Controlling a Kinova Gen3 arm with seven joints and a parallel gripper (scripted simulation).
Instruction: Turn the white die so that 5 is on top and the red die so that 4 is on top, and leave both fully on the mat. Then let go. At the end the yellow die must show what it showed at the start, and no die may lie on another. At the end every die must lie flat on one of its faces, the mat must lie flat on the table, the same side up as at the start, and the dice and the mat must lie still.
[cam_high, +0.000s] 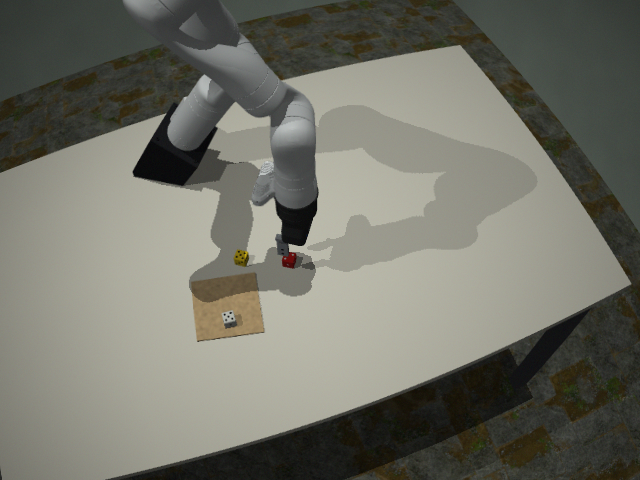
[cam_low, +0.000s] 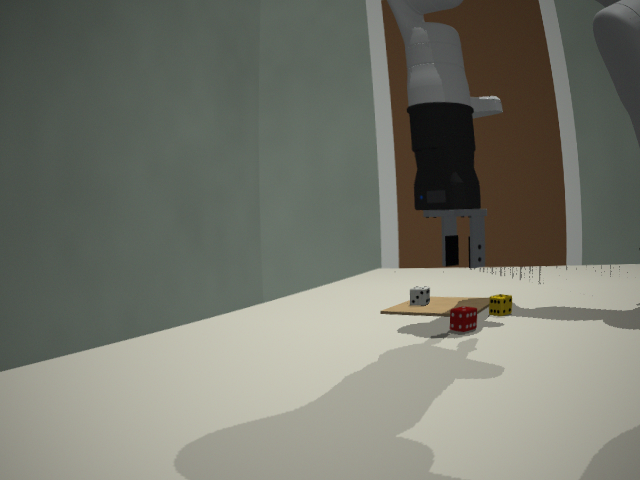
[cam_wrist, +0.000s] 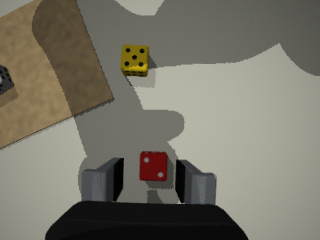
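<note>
My gripper is now 80 mm above the red die. Also, from my hand: white die: 100 mm ahead, 150 mm to the right, 70 mm below; brown mat: 60 mm ahead, 150 mm to the right, 90 mm below; yellow die: 40 mm behind, 90 mm to the right, 80 mm below.
</note>
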